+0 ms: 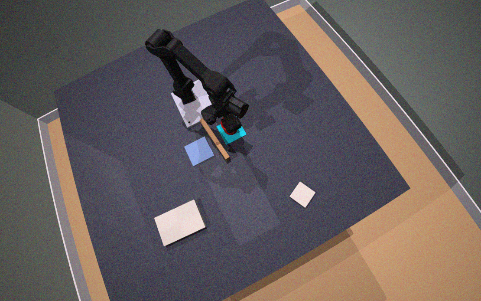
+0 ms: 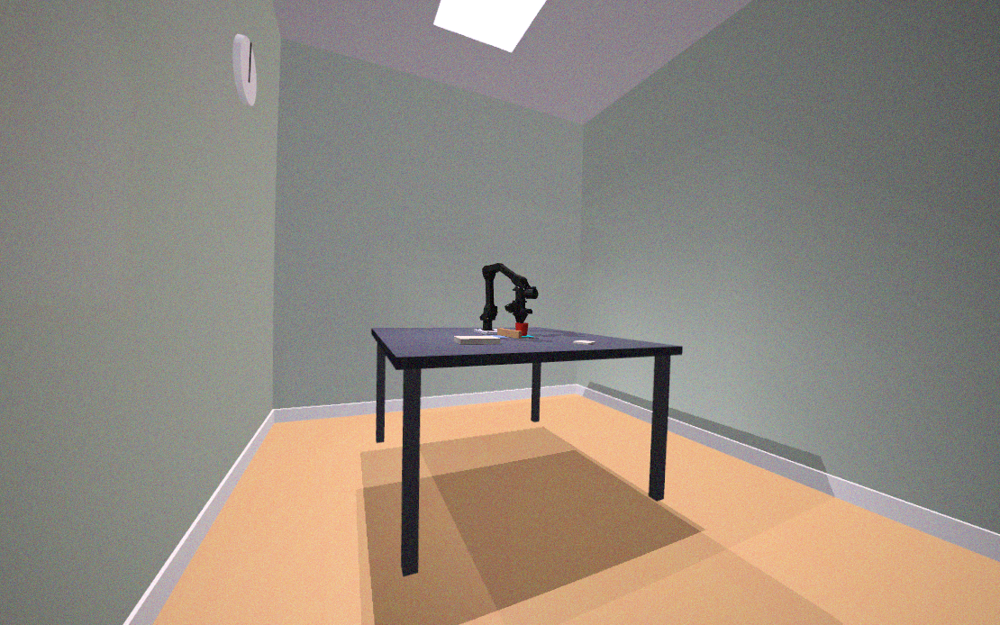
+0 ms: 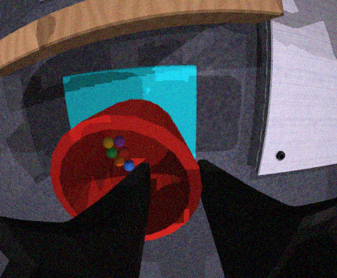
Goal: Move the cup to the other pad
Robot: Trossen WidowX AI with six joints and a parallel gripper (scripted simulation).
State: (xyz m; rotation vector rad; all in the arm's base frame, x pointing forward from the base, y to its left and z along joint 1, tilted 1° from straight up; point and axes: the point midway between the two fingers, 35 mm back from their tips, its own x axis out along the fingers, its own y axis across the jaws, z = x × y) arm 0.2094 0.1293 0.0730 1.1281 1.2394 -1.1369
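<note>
My gripper tip is 3 cm short of the cup and 2 cm above it. Round my gripper tip: wooden bar (8 cm to the right, 5 cm below, 5 cm ahead); then light blue pad (17 cm to the right, 7 cm ahead, 6 cm below); then cyan pad (6 cm below, 3 cm ahead).
</note>
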